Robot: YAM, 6 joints.
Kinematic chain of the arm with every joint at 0, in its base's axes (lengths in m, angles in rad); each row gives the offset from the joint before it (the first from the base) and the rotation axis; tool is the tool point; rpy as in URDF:
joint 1: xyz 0 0 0.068 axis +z
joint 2: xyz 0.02 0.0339 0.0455 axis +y
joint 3: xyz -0.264 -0.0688 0 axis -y
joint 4: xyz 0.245 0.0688 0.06 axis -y
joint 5: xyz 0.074 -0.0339 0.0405 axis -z
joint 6: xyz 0.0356 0 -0.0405 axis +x
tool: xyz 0 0 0 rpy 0 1.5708 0
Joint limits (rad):
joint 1: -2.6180..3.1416
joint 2: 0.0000..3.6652
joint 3: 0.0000..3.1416
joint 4: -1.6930..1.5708
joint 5: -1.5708..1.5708
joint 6: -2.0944..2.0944
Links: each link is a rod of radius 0.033 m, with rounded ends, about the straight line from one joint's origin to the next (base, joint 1, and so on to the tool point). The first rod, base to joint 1, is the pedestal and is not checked.
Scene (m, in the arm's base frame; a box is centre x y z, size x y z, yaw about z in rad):
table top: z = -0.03
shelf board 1: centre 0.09 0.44 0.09 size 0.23 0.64 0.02 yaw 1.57
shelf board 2: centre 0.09 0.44 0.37 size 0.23 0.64 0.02 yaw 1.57
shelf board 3: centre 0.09 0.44 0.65 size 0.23 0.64 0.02 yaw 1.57
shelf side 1: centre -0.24 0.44 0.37 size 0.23 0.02 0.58 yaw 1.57
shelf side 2: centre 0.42 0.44 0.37 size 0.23 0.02 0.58 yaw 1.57
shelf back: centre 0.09 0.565 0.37 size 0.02 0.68 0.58 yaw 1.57
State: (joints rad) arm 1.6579 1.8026 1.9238 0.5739 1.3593 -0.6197
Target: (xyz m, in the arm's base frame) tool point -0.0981 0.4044 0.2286
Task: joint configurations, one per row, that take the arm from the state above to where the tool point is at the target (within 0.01 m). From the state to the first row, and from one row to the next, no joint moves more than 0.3 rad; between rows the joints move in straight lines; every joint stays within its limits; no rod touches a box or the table.
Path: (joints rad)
1: 1.6876 1.5791 1.7293 0.5564 1.4202 -0.6197
2: 1.7172 1.3556 1.5347 0.5390 1.4812 -0.6197
3: 1.7469 1.1321 1.3402 0.5215 1.5421 -0.6197
4: 1.8748 1.1844 1.0917 0.4503 1.5517 -0.6197
5: 2.0027 1.2366 0.8432 0.3792 1.5612 -0.6197
6: 2.1306 1.2889 0.5948 0.3081 1.5708 -0.6197
7: 2.0516 1.5021 0.8065 0.3500 1.5264 -0.6197
8: 1.9727 1.7153 1.0183 0.3919 1.4820 -0.6197
9: 1.8937 1.9285 1.2300 0.4337 1.4376 -0.6197

